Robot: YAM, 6 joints.
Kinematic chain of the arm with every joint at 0, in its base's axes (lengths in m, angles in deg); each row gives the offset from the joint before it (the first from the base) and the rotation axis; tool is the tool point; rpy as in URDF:
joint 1: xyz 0 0 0.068 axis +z
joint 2: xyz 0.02 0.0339 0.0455 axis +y
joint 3: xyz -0.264 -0.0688 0 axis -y
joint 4: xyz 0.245 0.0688 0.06 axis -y
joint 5: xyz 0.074 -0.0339 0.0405 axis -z
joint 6: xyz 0.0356 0 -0.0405 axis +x
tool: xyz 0 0 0 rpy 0 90 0
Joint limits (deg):
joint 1: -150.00..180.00
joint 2: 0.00..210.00
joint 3: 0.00..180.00
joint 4: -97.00..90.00
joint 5: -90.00..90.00
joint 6: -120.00..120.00
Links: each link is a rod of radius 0.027 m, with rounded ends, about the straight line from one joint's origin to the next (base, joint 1, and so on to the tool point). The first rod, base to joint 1, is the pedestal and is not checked.
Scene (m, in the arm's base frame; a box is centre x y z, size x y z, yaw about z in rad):
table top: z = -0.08
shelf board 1: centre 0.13 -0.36 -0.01 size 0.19 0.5 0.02 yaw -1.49
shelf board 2: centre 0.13 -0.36 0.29 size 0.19 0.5 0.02 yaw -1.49
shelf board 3: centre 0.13 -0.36 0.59 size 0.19 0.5 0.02 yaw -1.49
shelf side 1: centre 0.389 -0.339 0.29 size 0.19 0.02 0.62 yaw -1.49
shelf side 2: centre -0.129 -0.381 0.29 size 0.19 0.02 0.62 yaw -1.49
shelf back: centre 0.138 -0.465 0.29 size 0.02 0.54 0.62 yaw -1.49
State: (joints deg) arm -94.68 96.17 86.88 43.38 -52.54 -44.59
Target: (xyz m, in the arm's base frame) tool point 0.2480 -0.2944 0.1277
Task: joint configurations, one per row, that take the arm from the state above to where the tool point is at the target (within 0.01 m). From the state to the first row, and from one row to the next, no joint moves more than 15 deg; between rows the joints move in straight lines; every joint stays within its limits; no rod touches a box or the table.
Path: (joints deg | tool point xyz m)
1: -82.32 87.37 85.56 42.93 -60.03 -41.81 | 0.0738 -0.3168 0.4898
2: -69.96 78.57 84.23 42.47 -67.52 -39.02 | 0.1214 -0.2368 0.5214
3: -57.61 69.77 82.91 42.02 -75.02 -36.24 | 0.1368 -0.1515 0.5436
4: -45.25 60.98 81.59 41.57 -82.51 -33.45 | 0.1214 -0.0723 0.5563
5: -32.89 52.18 80.26 41.11 -90.00 -30.67 | 0.0801 -0.0094 0.5595
6: -33.88 62.72 67.31 38.92 -83.12 -34.15 | 0.1817 -0.0795 0.4814
7: -34.86 73.26 54.36 36.73 -76.23 -37.63 | 0.2443 -0.1281 0.3690
8: -35.85 83.80 41.41 34.54 -69.35 -41.11 | 0.2616 -0.1479 0.2433
9: -36.83 94.34 28.46 32.35 -62.46 -44.59 | 0.2352 -0.1367 0.1277
10: -45.56 104.30 40.80 33.80 -59.32 -44.59 | 0.2517 -0.2129 0.1312
11: -54.30 114.27 53.15 35.25 -56.17 -44.59 | 0.2480 -0.2944 0.1277

